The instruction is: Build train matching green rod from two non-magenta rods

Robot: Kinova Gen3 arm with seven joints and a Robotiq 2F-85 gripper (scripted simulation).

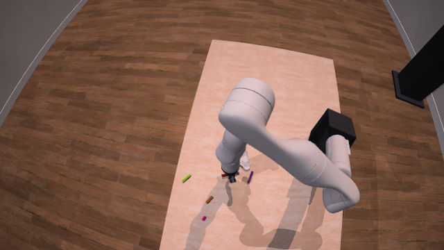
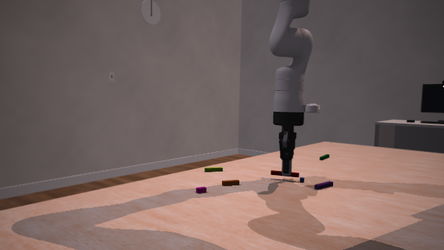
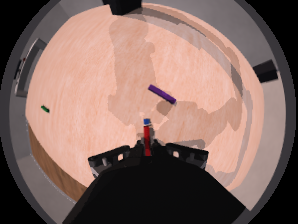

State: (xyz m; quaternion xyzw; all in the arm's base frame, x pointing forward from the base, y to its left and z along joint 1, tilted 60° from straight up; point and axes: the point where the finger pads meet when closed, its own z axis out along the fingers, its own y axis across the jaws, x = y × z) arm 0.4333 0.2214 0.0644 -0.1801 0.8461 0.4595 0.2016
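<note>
Right now the red rod is 20 mm below my hand. The rest, counted from my hand: orange rod (50 mm ahead, 150 mm to the left, 30 mm below); then blue rod (30 mm behind, 20 mm to the right, 30 mm below); then purple rod (100 mm behind, 20 mm to the right, 30 mm below).
</note>
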